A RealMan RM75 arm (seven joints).
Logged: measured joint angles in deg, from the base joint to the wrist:
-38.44, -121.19, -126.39, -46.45, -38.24, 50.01, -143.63
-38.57, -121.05, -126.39, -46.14, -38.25, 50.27, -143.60
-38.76, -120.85, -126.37, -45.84, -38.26, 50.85, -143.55
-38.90, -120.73, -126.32, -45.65, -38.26, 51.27, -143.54
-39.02, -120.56, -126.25, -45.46, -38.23, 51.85, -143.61
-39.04, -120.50, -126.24, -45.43, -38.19, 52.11, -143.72
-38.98, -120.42, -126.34, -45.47, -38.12, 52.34, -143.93
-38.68, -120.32, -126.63, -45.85, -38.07, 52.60, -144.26
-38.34, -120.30, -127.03, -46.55, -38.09, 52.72, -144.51
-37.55, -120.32, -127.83, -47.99, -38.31, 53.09, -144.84
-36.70, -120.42, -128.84, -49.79, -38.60, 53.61, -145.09
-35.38, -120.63, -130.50, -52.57, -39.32, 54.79, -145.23
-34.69, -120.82, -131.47, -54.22, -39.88, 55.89, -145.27
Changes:
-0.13, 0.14, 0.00, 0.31, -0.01, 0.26, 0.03
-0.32, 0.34, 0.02, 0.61, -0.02, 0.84, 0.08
-0.46, 0.46, 0.07, 0.80, -0.02, 1.26, 0.09
-0.58, 0.63, 0.14, 0.99, 0.01, 1.84, 0.02
-0.60, 0.69, 0.15, 1.02, 0.05, 2.10, -0.09
-0.54, 0.77, 0.05, 0.98, 0.12, 2.33, -0.30
-0.24, 0.87, -0.24, 0.60, 0.17, 2.59, -0.63
0.10, 0.89, -0.64, -0.10, 0.15, 2.71, -0.88
0.89, 0.87, -1.44, -1.54, -0.07, 3.08, -1.21
1.74, 0.77, -2.45, -3.34, -0.36, 3.60, -1.46
3.06, 0.56, -4.11, -6.12, -1.08, 4.78, -1.60
3.75, 0.37, -5.08, -7.77, -1.64, 5.88, -1.64

